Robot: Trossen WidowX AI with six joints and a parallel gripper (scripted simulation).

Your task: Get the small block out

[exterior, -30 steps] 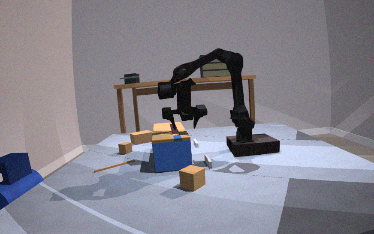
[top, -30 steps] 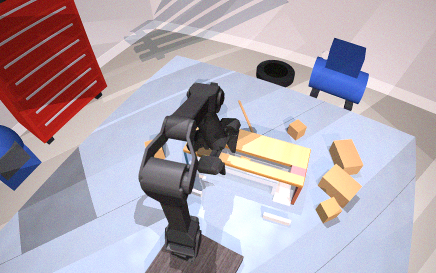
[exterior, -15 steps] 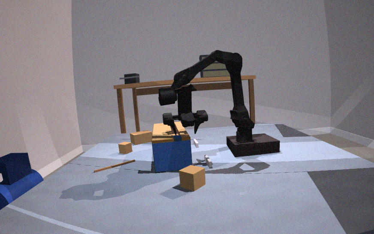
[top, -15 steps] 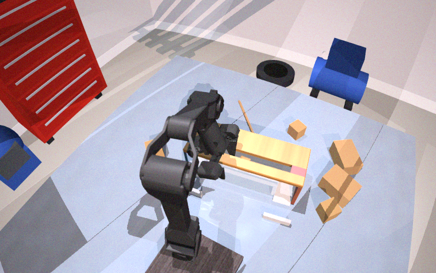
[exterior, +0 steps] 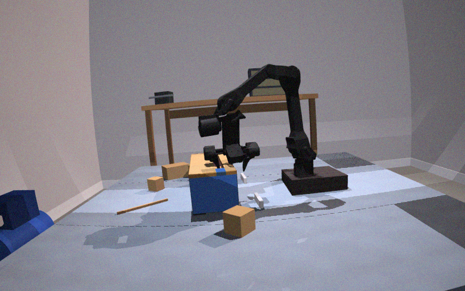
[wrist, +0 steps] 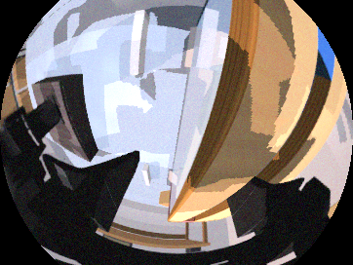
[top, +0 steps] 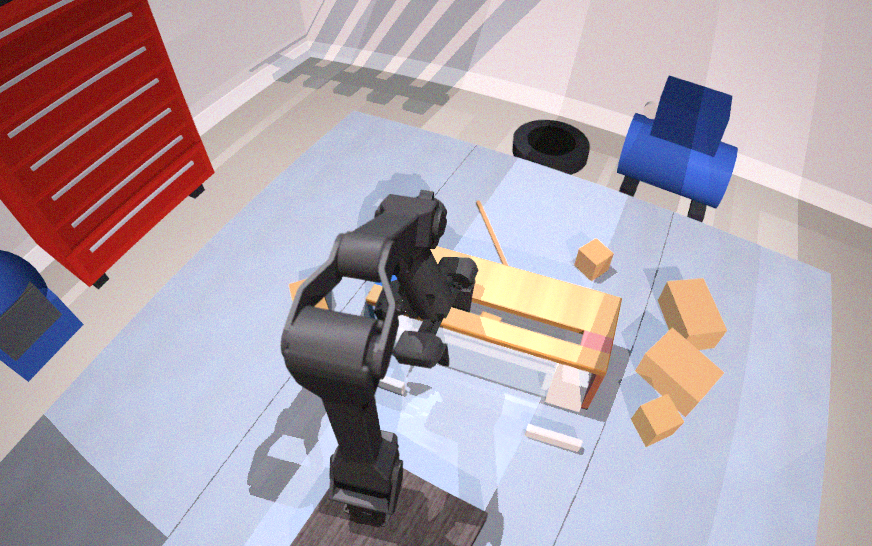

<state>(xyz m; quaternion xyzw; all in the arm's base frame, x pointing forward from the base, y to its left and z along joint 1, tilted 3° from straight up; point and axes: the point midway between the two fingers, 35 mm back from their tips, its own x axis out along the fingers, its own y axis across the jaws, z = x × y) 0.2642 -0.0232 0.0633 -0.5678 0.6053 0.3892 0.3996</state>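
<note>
The box is 40 mm to the right of my gripper tip, 30 mm below it and 30 mm ahead of it. The rest, counted from my gripper tip: thin wooden stick: 320 mm ahead, 80 mm below, 20 mm to the left; then cardboard cube: 300 mm to the left, 60 mm below, 40 mm ahead.
</note>
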